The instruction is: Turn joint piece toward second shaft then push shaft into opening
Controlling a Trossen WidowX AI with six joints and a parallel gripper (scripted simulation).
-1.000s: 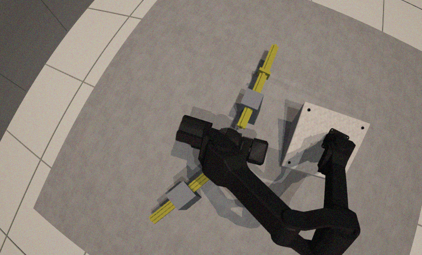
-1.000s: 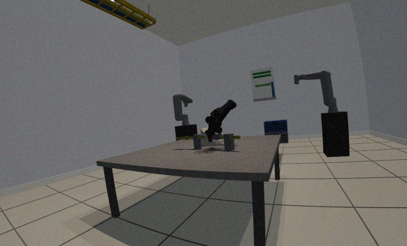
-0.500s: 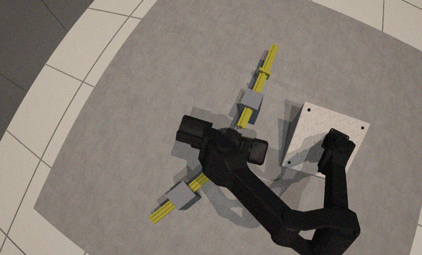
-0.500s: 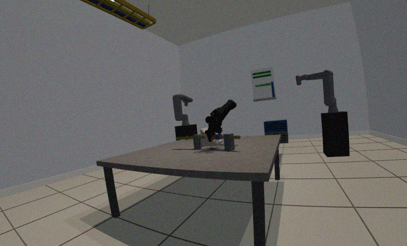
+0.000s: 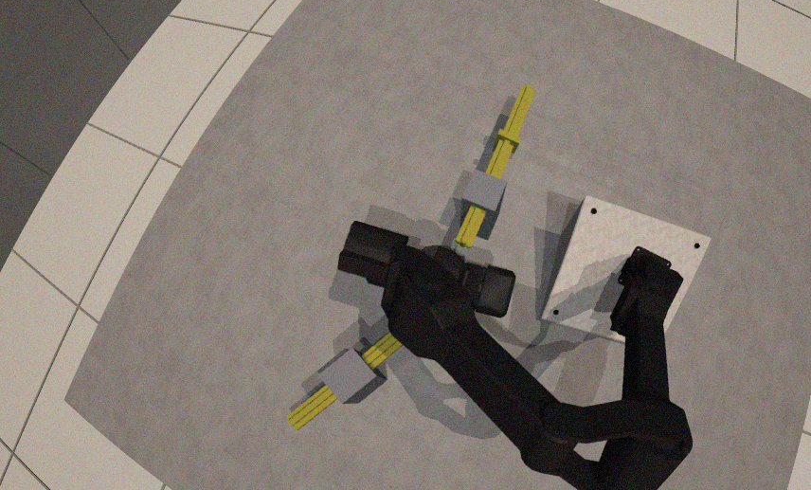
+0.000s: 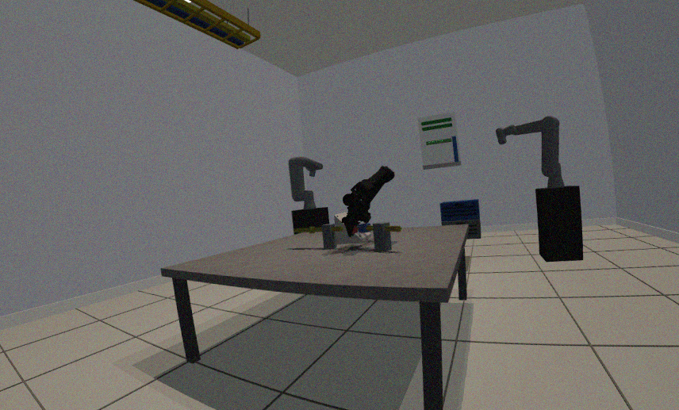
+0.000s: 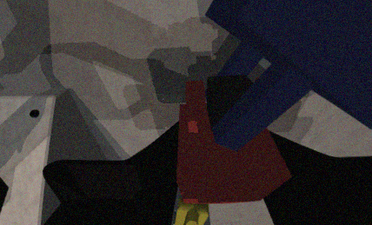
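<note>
The dark red joint piece lies 30 mm above my gripper tip and 10 mm to the left of it.
</note>
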